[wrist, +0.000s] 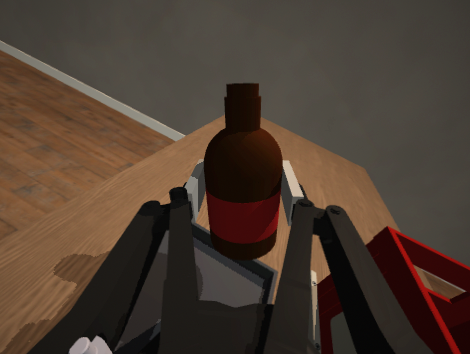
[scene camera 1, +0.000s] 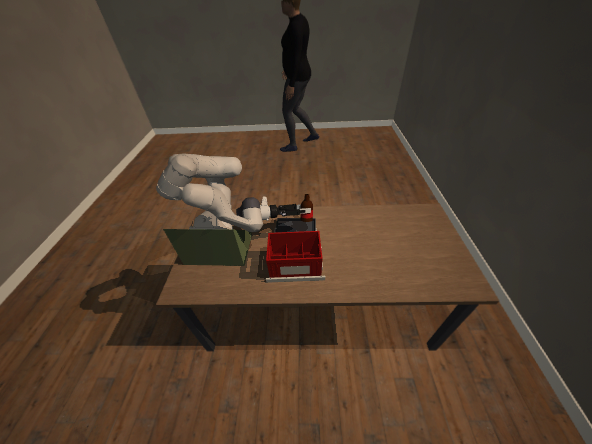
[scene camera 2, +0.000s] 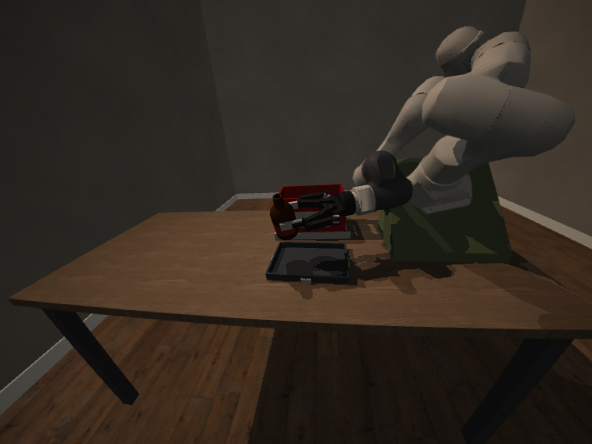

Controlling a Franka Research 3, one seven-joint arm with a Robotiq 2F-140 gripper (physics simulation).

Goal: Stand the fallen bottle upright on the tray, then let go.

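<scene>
The brown bottle [scene camera 1: 307, 204] [scene camera 2: 281, 215] [wrist: 243, 160] with a red label is held off the table, neck up. It looks near upright in scene camera 1 and leans slightly in scene camera 2. My gripper [scene camera 1: 304, 211] [scene camera 2: 289, 216] [wrist: 243, 171] is shut on the bottle's body from the side, one pad on each side. The dark tray [scene camera 1: 299, 228] [scene camera 2: 292, 256] [wrist: 230, 286] lies flat on the table below. In the wrist view the bottle's base overlaps the tray's far rim; the gap under the base is hard to judge. Shadows fall on the tray.
A red crate [scene camera 1: 310, 267] [scene camera 2: 320, 191] [wrist: 350, 272] with compartments stands beside the tray. A green panelled stand [scene camera 1: 210, 247] [scene camera 2: 445, 240] is at the arm's base. The wooden table [scene camera 1: 390, 250] [scene camera 2: 200, 265] carries them. A person [scene camera 1: 297, 50] is on the floor beyond the table.
</scene>
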